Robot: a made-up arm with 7 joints. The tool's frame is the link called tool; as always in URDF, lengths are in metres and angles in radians.
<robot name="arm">
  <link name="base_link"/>
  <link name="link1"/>
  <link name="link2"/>
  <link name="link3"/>
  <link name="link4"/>
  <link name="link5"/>
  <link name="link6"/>
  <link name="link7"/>
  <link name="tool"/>
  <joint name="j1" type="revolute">
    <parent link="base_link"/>
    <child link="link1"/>
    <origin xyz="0 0 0.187"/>
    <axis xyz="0 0 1"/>
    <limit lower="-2.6" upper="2.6" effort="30" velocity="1.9"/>
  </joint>
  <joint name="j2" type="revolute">
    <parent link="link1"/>
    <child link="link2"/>
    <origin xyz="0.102 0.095 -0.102"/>
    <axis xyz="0 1 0"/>
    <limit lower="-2.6" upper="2.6" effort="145" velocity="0.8"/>
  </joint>
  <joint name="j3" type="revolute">
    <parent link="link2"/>
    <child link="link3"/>
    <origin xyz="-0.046 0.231 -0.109"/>
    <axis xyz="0 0 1"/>
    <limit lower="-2.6" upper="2.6" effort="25" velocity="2.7"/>
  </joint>
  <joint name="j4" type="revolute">
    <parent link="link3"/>
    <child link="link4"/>
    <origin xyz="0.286 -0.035 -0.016"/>
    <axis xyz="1 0 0"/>
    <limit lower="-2.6" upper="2.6" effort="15" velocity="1.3"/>
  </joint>
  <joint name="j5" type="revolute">
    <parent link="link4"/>
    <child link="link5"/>
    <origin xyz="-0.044 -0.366 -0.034"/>
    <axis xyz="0 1 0"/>
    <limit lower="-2.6" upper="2.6" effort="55" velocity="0.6"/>
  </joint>
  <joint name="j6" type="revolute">
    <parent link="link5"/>
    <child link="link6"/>
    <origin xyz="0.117 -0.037 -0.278"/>
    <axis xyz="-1 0 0"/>
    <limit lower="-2.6" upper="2.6" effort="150" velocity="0.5"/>
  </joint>
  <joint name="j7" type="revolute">
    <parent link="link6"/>
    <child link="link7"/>
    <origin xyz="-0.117 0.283 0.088"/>
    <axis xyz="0 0 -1"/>
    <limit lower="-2.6" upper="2.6" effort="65" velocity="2.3"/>
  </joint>
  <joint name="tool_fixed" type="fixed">
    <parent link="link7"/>
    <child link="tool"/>
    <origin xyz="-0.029 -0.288 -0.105"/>
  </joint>
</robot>
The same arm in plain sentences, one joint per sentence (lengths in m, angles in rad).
The arm has seven revolute joints in a row. What follows holds with every joint at zero, and every direction is one of the base frame's. The first joint lies 0.1870 m along +z from the base frame's origin and turns about +z, from -2.6000 to 2.6000 rad. The second joint lies 0.1020 m along +x and 0.0950 m along +y and 0.1020 m along -z from the first joint and turns about +y, from -2.6000 to 2.6000 rad. The third joint lies 0.0460 m along -x and 0.2310 m along +y and 0.1090 m along -z from the second joint and turns about +z, from -2.6000 to 2.6000 rad. The fourth joint lies 0.2860 m along +x and 0.0350 m along -y and 0.0160 m along -z from the third joint and turns about +x, from -2.6000 to 2.6000 rad. The fifth joint lies 0.0440 m along -x and 0.3660 m along -y and 0.0340 m along -z from the fourth joint and turns about +y, from -2.6000 to 2.6000 rad. The sixth joint lies 0.1170 m along +x and 0.0370 m along -y and 0.2780 m along -z from the fifth joint and turns about -x, from -2.6000 to 2.6000 rad. The seventh joint lies 0.1170 m along -x and 0.2830 m along +y and 0.0880 m along +z from the sixth joint and turns about -z, from -2.6000 to 2.6000 rad. The tool frame, which is the frame that the pose is given for, lies 0.0290 m along -x and 0.2880 m along -y and 0.1050 m along -z from the seventh joint; its axes are parallel to the base frame's.
